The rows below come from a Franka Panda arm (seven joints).
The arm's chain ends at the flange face. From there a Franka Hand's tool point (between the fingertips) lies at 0.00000 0.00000 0.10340 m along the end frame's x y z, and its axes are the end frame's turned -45 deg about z.
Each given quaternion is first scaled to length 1.
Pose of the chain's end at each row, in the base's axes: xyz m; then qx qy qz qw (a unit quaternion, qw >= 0):
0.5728 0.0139 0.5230 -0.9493 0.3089 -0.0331 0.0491
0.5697 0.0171 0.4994 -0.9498 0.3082 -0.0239 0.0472
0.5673 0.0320 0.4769 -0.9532 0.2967 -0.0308 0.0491
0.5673 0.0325 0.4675 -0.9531 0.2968 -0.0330 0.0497
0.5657 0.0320 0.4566 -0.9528 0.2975 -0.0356 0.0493
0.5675 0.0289 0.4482 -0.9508 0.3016 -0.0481 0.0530
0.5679 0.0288 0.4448 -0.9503 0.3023 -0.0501 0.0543
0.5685 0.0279 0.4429 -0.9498 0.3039 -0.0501 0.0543
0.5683 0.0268 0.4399 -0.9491 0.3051 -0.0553 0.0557
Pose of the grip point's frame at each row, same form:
0.5824 0.0214 0.4203 -0.9952 -0.0779 -0.0494 0.0327
0.5774 0.0248 0.3966 -0.9955 -0.0787 -0.0401 0.0345
0.5764 0.0398 0.3742 -0.9942 -0.0907 -0.0472 0.0336
0.5769 0.0403 0.3648 -0.9941 -0.0905 -0.0495 0.0333
0.5757 0.0395 0.3540 -0.9941 -0.0898 -0.0518 0.0319
0.5803 0.0363 0.3459 -0.9938 -0.0852 -0.0647 0.0306
0.5811 0.0363 0.3425 -0.9937 -0.0844 -0.0671 0.0310
0.5818 0.0354 0.3406 -0.9938 -0.0827 -0.0671 0.0310
0.5827 0.0342 0.3378 -0.9936 -0.0813 -0.0724 0.0303

